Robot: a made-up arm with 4 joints.
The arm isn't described. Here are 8 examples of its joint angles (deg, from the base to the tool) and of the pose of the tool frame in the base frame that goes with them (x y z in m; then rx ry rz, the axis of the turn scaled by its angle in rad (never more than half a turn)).
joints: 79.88 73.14 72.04 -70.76
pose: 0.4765 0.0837 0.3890 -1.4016 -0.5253 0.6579
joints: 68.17 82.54 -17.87 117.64
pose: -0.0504 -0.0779 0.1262 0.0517 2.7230 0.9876
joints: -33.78 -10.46 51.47 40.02
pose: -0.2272 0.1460 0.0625 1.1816 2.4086 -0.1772
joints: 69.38 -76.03 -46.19 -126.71
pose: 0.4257 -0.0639 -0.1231 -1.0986 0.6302 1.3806
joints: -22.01 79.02 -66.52 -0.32
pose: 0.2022 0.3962 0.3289 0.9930 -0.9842 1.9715
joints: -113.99 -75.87 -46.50 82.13
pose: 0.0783 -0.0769 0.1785 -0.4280 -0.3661 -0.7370
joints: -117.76 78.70 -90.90 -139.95
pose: -0.1566 -0.0537 -0.1090 -0.2574 -1.4336 -2.4065
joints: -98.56 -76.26 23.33 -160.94
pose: 0.2402 0.4700 0.0255 0.7833 -0.4223 1.2646
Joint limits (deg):
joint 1: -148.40..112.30
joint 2: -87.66..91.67
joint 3: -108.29..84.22
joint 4: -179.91..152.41
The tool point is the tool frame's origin. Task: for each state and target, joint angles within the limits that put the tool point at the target. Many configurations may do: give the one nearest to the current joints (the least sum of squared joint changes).
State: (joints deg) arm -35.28 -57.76 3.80 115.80
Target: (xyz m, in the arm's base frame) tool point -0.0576 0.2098 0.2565
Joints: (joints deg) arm -5.79 -44.84 20.67 89.01
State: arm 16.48 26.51 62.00 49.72
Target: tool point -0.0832 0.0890 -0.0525
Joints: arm 43.88 24.47 57.67 78.61
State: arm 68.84 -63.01 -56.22 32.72
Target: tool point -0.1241 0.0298 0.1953
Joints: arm 69.27 -38.46 -82.17 67.74
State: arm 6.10 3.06 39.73 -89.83
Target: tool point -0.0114 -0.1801 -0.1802
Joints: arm -15.39 -12.28 60.51 -27.46
